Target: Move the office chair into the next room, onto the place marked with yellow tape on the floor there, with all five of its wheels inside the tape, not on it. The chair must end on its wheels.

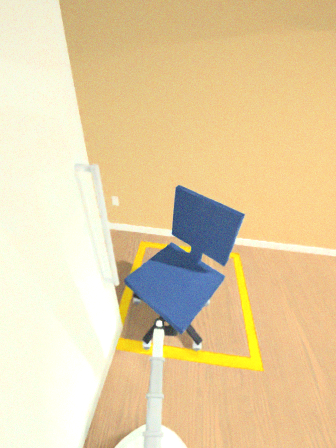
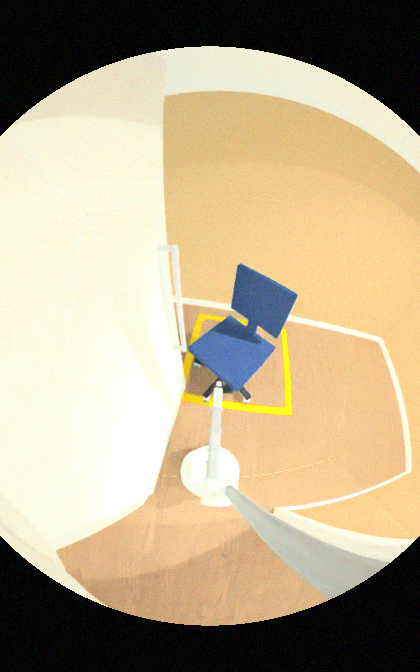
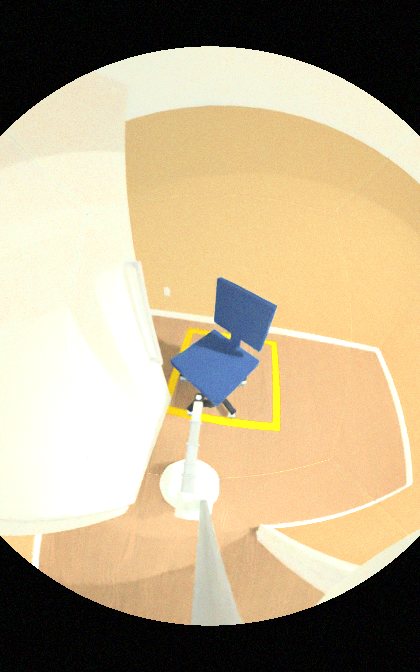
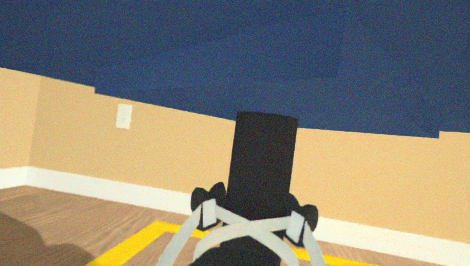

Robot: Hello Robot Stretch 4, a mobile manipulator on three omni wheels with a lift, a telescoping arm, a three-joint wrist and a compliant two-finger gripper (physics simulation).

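Frame: origin at the robot's base, x left, y back, z up, level; millimetres.
Seen in the pictures: gripper, fingertip midpoint: point(image 4: 250, 202).
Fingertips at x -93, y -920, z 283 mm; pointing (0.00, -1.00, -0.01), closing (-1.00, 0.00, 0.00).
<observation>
Pixels of each thing's top centre, then the offset from my fingertips to it. "pt": a spot on its surface instead.
- blue office chair at a spot on its surface: point(image 1: 175, 287) point(image 2: 232, 354) pt dx +1, dy +109, dz +160 mm
- chair's black column at its top centre: point(image 4: 267, 116) dx -4, dy +32, dz +80 mm
The blue office chair point(image 1: 175, 287) point(image 2: 232, 352) point(image 3: 215, 367) stands upright on its wheels over the yellow tape rectangle point(image 1: 249, 320) point(image 2: 287, 370) point(image 3: 276, 385). Its left wheel is close to the left strip. The near left wheel appears to overlap the inner edge of the near strip; the near right wheel is right by that edge. The right wheel is well inside. The fifth wheel is hidden. My gripper point(image 1: 159, 324) point(image 2: 219, 384) point(image 3: 198, 398) point(image 4: 250, 202) is shut on the chair's black column point(image 4: 262, 160), under the seat.
A white wall point(image 1: 40, 250) stands close on the left, with a pale rectangular frame point(image 1: 105, 225) jutting beside the tape. A tan wall point(image 1: 200, 100) with a white baseboard is behind the chair. My round base point(image 2: 190, 470) is on the near side. A white wall end point(image 3: 300, 565) is at the lower right.
</observation>
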